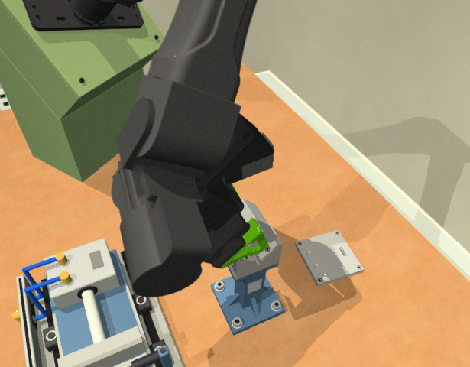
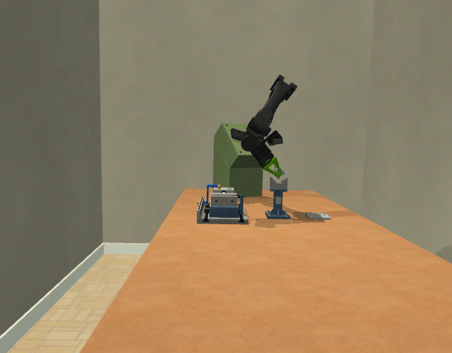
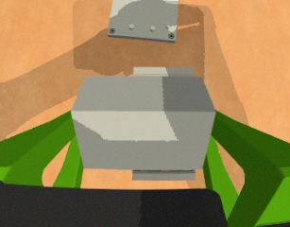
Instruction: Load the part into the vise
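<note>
Right now my hand is right at the grey part. From my hand the other things lie so: infeed plate 170 mm to the left, 170 mm below, 20 mm ahead; then work stop 180 mm to the right, 90 mm below, 60 mm ahead; then white cylinder rod 220 mm to the right, 100 mm below, 40 mm behind.
</note>
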